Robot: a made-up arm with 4 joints. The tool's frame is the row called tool. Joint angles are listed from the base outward.
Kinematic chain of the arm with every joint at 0, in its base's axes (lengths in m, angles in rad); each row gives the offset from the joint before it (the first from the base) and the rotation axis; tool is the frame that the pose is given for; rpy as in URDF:
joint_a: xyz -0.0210 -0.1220 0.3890 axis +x
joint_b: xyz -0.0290 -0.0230 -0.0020 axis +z
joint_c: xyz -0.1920 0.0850 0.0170 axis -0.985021 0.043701 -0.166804
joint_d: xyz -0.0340 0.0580 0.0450 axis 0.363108 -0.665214 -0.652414
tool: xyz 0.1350 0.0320 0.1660 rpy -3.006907 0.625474 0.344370
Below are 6 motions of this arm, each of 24 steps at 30 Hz.
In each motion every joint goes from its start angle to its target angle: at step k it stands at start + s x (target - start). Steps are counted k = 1, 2, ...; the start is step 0. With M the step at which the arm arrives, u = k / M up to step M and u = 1 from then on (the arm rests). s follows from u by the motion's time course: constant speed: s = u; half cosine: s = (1 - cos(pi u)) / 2; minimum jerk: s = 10 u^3 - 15 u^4 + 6 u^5.
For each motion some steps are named. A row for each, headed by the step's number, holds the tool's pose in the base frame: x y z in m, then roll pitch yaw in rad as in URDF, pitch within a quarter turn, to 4 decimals.
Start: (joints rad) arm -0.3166 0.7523 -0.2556 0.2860
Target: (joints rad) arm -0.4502 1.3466 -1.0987 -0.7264
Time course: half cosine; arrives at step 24
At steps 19, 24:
19: -0.1595 -0.0979 0.6537 -2.0201 0.3711 2.7325
24: -0.1576 -0.1048 0.6625 -2.0135 0.2693 2.8711

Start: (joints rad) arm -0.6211 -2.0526 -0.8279 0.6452
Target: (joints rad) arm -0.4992 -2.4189 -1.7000 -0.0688
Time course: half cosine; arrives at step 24
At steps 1, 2, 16, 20, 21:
1: -0.0508 0.1292 0.4434 -1.8436 -0.5568 -1.8800
2: -0.0515 0.1276 0.4434 -1.8410 -0.5589 -1.8738
16: -0.0682 0.0523 0.4372 -1.7684 -0.8687 -1.5927
20: -0.0667 0.0406 0.4357 -1.7955 -0.9872 -1.5360
21: -0.0663 0.0391 0.4354 -1.8027 -1.0068 -1.5264

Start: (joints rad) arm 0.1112 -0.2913 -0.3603 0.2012
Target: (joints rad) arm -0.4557 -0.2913 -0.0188 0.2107
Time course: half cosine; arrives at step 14
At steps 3, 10, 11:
3: -0.1406 -0.0523 0.6460 -2.5921 0.3527 0.1461
10: -0.1234 0.0866 0.5781 3.0200 0.4145 -0.1719
11: -0.1214 0.0994 0.5653 2.9439 0.4070 -0.2100

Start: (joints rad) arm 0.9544 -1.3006 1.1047 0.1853
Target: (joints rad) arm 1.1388 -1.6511 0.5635 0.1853
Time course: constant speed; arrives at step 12
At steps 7, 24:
7: 0.2212 -0.1999 0.5255 1.0128 1.3335 -3.1108
24: 0.2068 -0.2600 0.5088 0.7444 1.3235 2.6647

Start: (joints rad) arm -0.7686 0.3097 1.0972 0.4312
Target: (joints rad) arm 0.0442 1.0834 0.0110 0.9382
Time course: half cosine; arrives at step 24
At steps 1, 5, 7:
1: -0.2475 0.1183 0.3064 1.5045 0.0748 -0.1910
5: -0.2740 0.1193 0.3672 1.7026 0.1663 -0.0806
7: -0.2941 0.1073 0.4253 1.8995 0.2280 0.0343

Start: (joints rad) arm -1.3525 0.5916 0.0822 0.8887
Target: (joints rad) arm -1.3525 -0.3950 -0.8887 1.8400
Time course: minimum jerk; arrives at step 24
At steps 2, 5, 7, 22, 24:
2: -0.2824 0.1193 0.5176 2.1439 0.3931 0.0921
5: -0.2851 0.1157 0.5248 2.2284 0.3041 0.0979
7: -0.2925 0.1075 0.5334 2.3473 0.1677 0.0960
22: -0.4267 -0.0301 0.3630 -2.2040 -0.9244 -0.9074
24: -0.4268 -0.0307 0.3605 -2.1857 -0.9245 -0.9215

